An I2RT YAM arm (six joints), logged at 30 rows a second.
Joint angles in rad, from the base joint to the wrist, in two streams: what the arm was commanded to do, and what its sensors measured. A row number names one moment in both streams.
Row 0, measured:
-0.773 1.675 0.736 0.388 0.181 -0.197
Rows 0 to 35, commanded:
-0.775 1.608 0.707 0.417 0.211 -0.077
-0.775 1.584 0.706 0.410 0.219 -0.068
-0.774 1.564 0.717 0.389 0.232 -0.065
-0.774 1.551 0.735 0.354 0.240 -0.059
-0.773 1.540 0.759 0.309 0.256 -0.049
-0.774 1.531 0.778 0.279 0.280 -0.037
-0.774 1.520 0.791 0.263 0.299 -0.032
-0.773 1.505 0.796 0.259 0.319 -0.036
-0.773 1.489 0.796 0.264 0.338 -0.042
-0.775 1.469 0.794 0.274 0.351 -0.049
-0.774 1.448 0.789 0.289 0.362 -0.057
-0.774 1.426 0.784 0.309 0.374 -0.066
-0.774 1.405 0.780 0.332 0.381 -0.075
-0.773 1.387 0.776 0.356 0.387 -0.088
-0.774 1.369 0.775 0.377 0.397 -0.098
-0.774 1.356 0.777 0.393 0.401 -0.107
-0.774 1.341 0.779 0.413 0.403 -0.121
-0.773 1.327 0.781 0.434 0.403 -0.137
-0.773 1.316 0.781 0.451 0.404 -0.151
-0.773 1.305 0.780 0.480 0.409 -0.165
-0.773 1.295 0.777 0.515 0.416 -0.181
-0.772 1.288 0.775 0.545 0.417 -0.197
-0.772 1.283 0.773 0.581 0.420 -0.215
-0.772 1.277 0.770 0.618 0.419 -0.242
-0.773 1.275 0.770 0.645 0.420 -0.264
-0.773 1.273 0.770 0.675 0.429 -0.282
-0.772 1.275 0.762 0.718 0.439 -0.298
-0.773 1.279 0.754 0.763 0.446 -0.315
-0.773 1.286 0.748 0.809 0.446 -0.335
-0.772 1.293 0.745 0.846 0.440 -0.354
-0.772 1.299 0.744 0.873 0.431 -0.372
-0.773 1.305 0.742 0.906 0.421 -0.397
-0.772 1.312 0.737 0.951 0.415 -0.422
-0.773 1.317 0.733 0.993 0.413 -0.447
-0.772 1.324 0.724 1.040 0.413 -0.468
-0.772 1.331 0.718 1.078 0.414 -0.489
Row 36, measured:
-0.773 1.321 0.726 0.860 0.419 -0.395
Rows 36 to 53, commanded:
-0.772 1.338 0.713 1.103 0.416 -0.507
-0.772 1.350 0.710 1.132 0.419 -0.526
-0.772 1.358 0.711 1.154 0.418 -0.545
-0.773 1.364 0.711 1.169 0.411 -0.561
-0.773 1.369 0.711 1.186 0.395 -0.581
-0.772 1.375 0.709 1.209 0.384 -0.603
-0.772 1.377 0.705 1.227 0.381 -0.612
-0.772 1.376 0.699 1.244 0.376 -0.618
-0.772 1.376 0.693 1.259 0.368 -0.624
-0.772 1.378 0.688 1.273 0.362 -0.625
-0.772 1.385 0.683 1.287 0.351 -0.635
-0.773 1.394 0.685 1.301 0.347 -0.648
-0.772 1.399 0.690 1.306 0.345 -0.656
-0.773 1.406 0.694 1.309 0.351 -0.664
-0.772 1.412 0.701 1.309 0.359 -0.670
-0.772 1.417 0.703 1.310 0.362 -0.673
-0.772 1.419 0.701 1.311 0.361 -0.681
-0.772 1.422 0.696 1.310 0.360 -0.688
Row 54, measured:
-0.772 1.417 0.694 1.235 0.363 -0.654
